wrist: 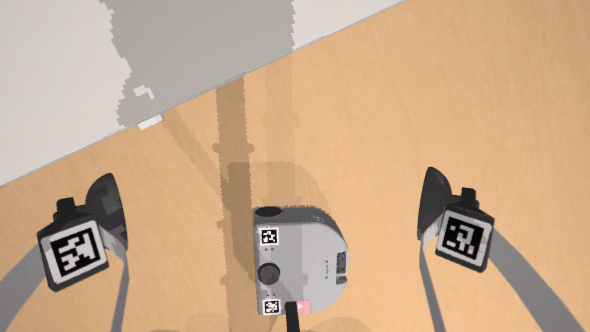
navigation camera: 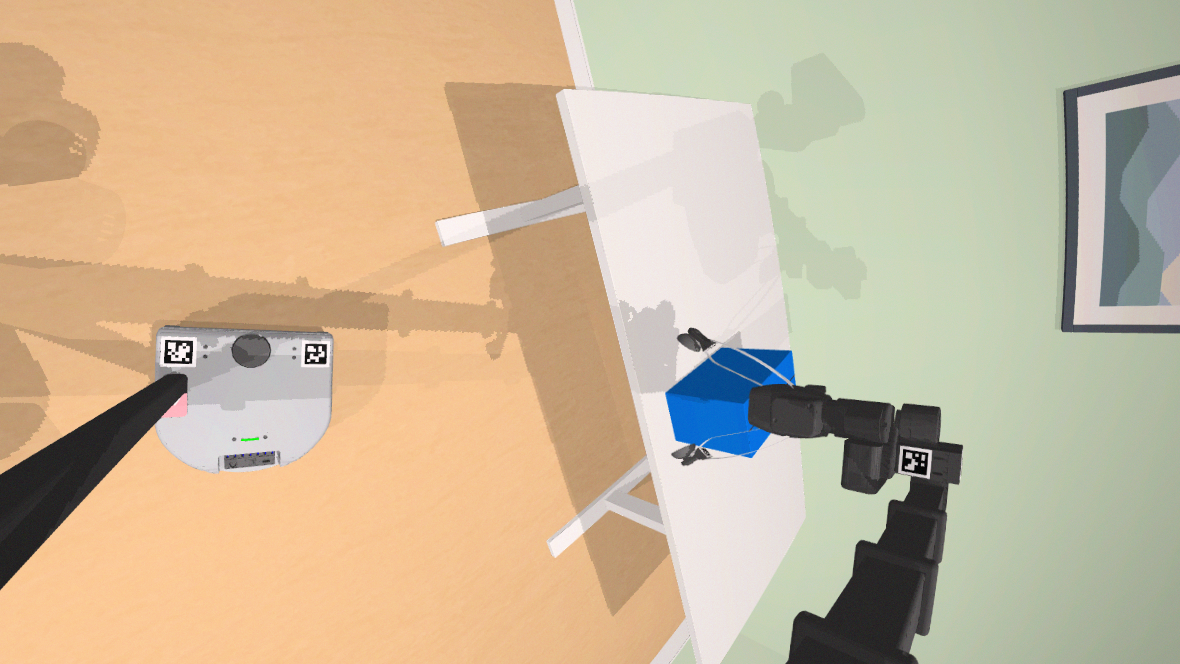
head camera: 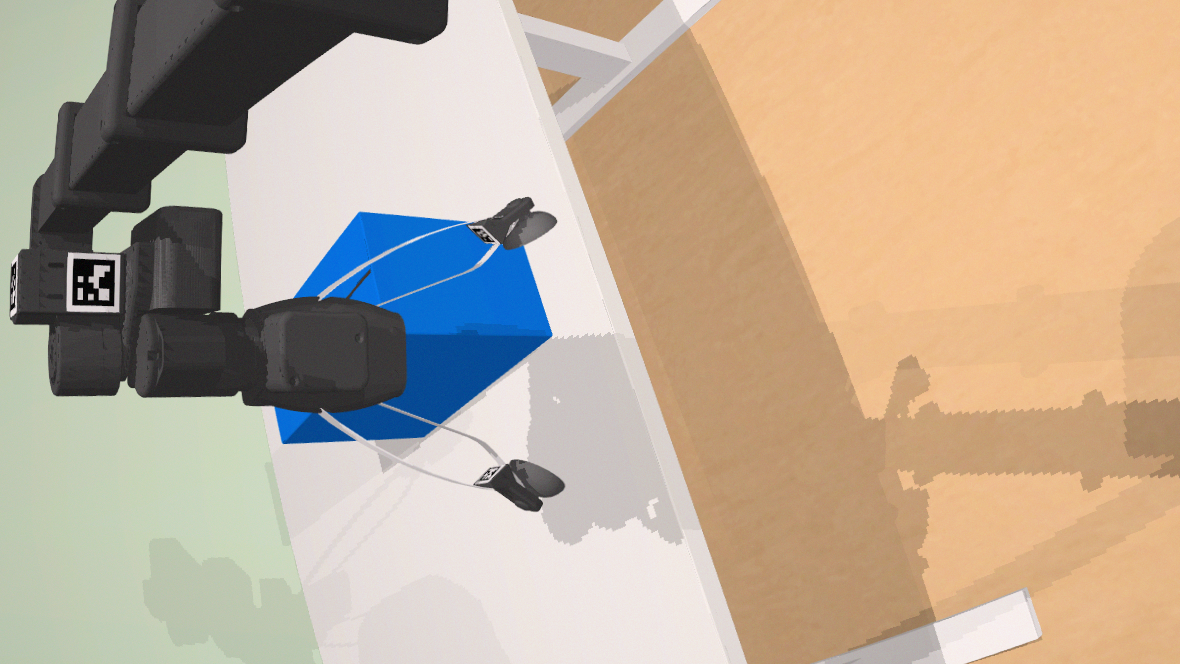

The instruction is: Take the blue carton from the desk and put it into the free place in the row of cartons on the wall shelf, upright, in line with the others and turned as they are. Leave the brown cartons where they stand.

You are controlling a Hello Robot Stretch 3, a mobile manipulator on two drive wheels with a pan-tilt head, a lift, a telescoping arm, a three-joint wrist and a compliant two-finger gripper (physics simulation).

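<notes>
The blue carton sits on the white desk, partly covered by the wrist and gripper body in the head and navigation views. My gripper is open, with its fingers wide apart and nothing between them. In the head and navigation views it overlaps the carton, its fingertips pointing towards the desk's front edge; it appears to be above the carton. The carton does not show in the wrist view. The wall shelf and brown cartons do not show in these views.
The telescoping arm runs along the wall side of the desk. The robot's base stands on the floor in front of the desk, with the mast rising from it. A framed picture hangs on the green wall.
</notes>
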